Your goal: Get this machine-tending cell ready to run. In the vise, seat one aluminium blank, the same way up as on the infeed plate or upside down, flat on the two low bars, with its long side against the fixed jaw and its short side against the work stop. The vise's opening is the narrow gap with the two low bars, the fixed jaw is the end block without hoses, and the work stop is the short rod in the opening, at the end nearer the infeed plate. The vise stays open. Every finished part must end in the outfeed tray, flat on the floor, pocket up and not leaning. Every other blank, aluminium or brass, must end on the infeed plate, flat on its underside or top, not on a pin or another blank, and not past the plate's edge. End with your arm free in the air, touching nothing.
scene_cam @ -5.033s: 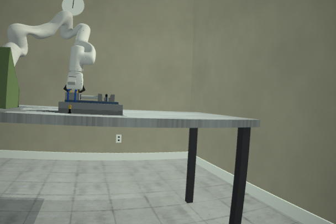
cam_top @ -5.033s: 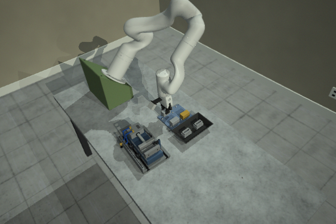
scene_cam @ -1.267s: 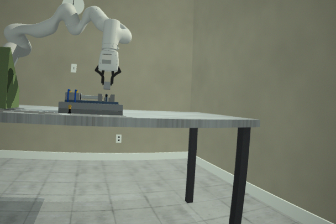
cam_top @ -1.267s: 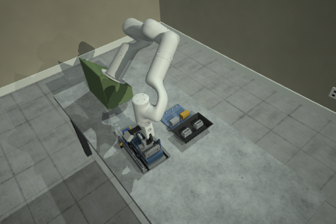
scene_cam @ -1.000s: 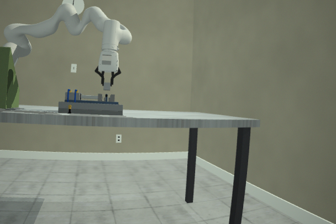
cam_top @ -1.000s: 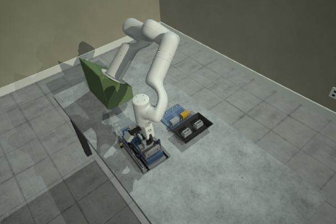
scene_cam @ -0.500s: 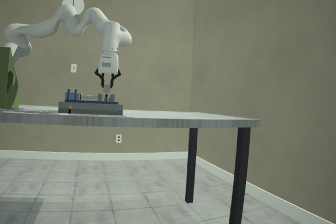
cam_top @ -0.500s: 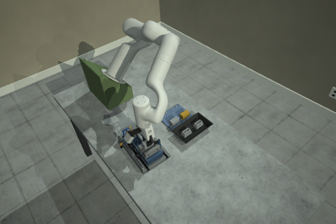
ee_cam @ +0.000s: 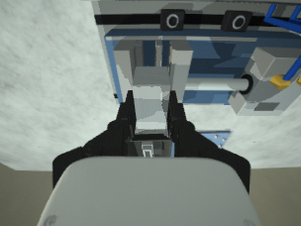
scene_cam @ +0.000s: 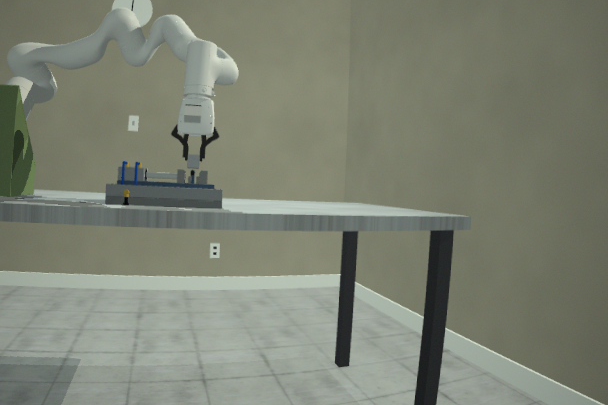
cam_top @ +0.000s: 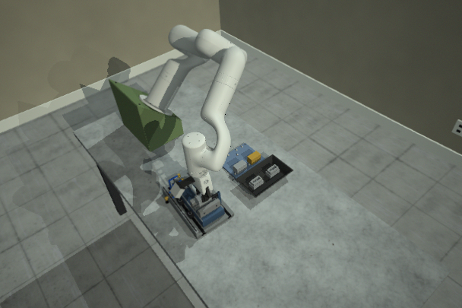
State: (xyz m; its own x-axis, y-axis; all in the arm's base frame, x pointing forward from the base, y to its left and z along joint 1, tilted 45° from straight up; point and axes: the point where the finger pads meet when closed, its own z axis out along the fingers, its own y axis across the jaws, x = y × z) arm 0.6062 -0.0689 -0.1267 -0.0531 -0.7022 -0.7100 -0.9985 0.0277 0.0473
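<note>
Now: hand 20 mm above the aluminium blank. The rest, counted from my hand: moving jaw (30 mm behind, 10 mm to the left, 70 mm below); cylinder rod (90 mm behind, 10 mm to the left, 70 mm below); fixed jaw (30 mm ahead, 70 mm below).
</note>
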